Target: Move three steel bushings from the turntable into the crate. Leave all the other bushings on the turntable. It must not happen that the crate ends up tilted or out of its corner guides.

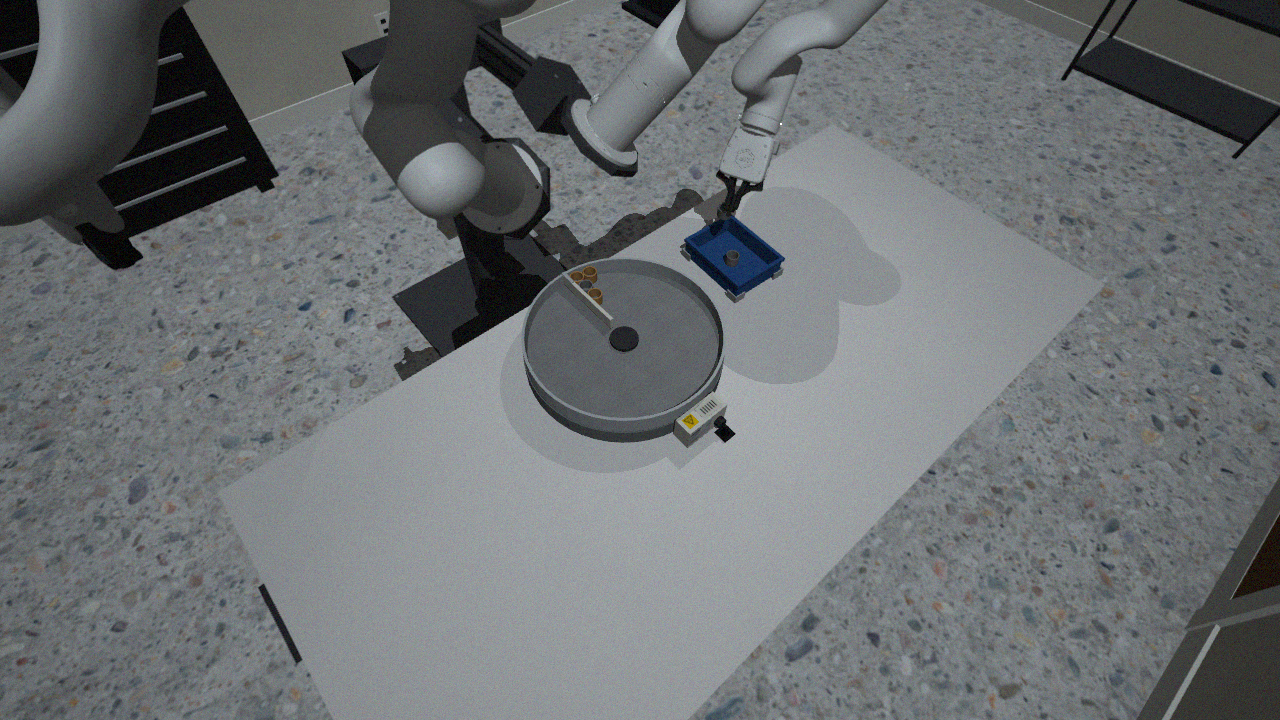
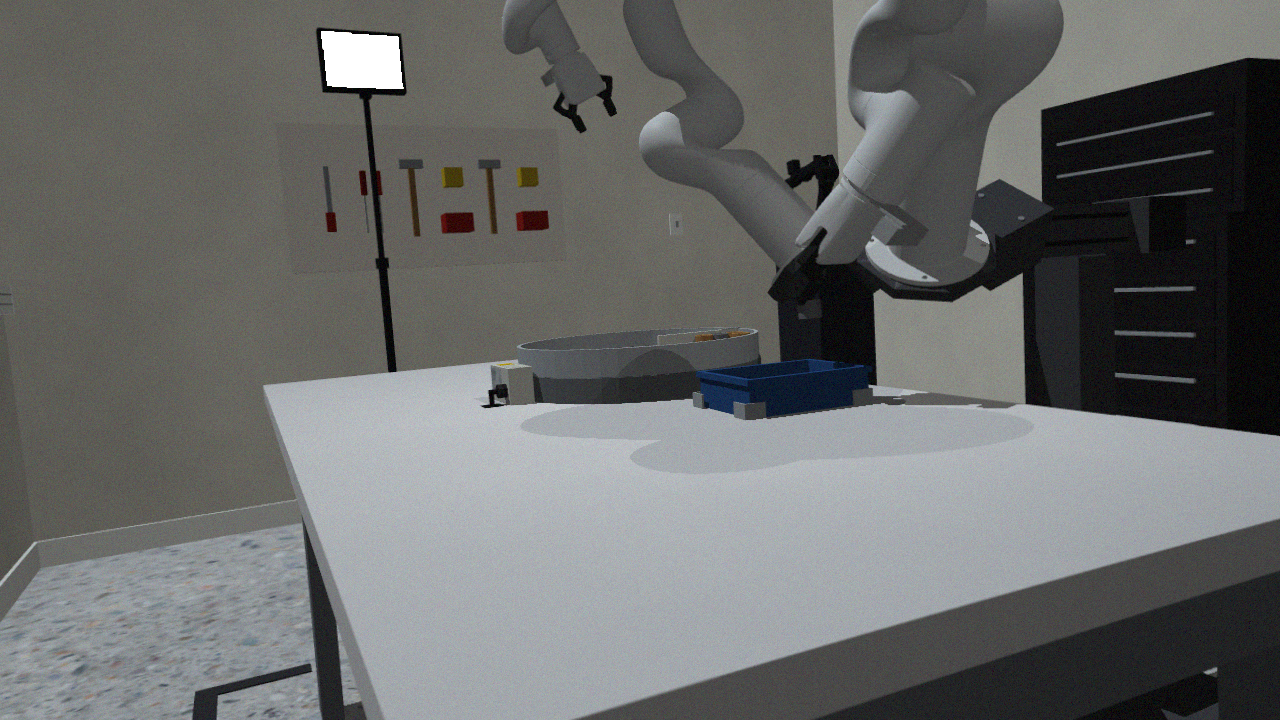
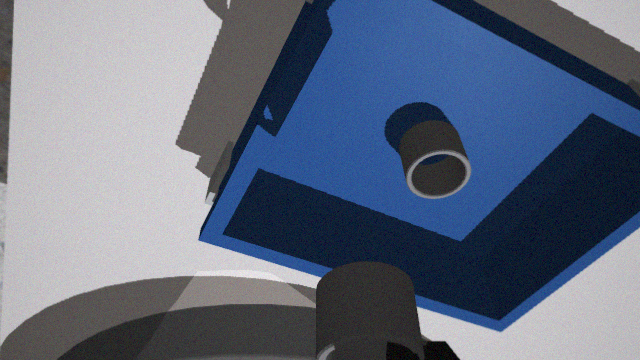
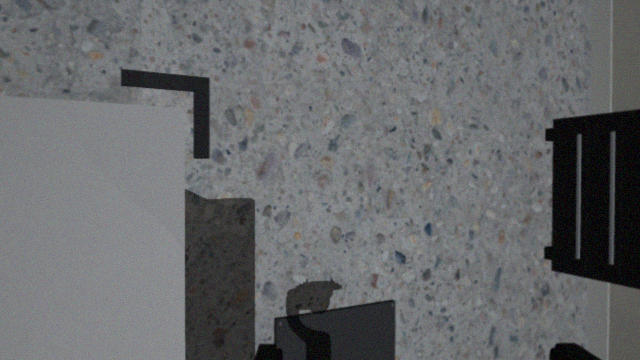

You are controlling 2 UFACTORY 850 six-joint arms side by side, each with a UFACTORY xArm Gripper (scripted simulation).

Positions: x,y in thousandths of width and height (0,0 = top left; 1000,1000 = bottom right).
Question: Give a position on a steel bushing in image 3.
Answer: At 691,499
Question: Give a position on a blue crate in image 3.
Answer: At 854,549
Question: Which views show the blue crate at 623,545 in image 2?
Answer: Image 1, image 2 and image 3 only.
